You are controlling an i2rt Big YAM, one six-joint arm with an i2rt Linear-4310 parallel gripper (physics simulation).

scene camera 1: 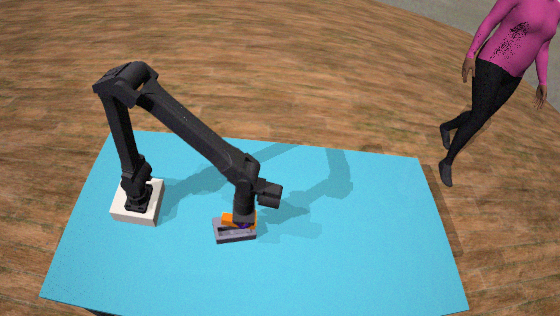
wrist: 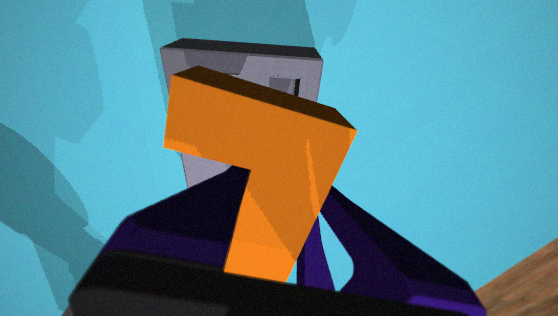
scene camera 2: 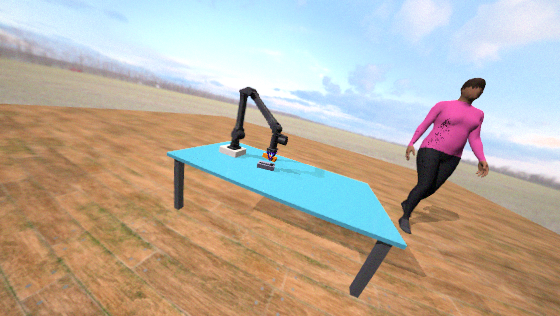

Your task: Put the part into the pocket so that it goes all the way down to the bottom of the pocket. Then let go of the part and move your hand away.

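Places are measured from the arm's base along level axes (x ahead, y left, z up), in millimetres.
Where they show: gripper, fingertip midpoint: (scene camera 1: 242,224) (wrist: 276,171) (scene camera 2: 270,160); arm's base, link origin: (scene camera 1: 139,198) (scene camera 2: 234,148).
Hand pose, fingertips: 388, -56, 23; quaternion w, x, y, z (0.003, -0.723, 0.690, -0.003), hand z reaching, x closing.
Things, the pixels of their top centre, and the offset from my fingertips, as dx, dy, dz. Level surfaces: height alone.
- orange L-shaped part, top centre: (wrist: 227,256) (scene camera 1: 239,213) (scene camera 2: 270,154) -14, +14, +42
- grey block, top centre: (wrist: 244,159) (scene camera 1: 233,226) (scene camera 2: 266,163) -29, +15, -43
- blue table, surface height: dz -80
The orange L-shaped part (scene camera 1: 227,219) (scene camera 2: 265,156) (wrist: 260,120) is between my fingers. My gripper (scene camera 1: 243,226) (scene camera 2: 271,156) (wrist: 276,171) is shut on it and holds it above the grey block (scene camera 1: 236,239) (scene camera 2: 265,166) (wrist: 174,62). In the wrist view the part is turned by some degrees against the block's edges and covers much of the block and its pocket. A bit of the recess shows past the part's far edge. In scene camera 1, the part appears shifted toward the block's rear side, with the pocket partly visible in front. The pocket's floor is mostly hidden.
The block stands on the blue table (scene camera 1: 350,240) (scene camera 2: 320,200). The arm's white base (scene camera 1: 132,216) (scene camera 2: 232,152) is left of the block. A person in a pink top (scene camera 1: 520,40) (scene camera 2: 452,127) stands beyond the table's right end.
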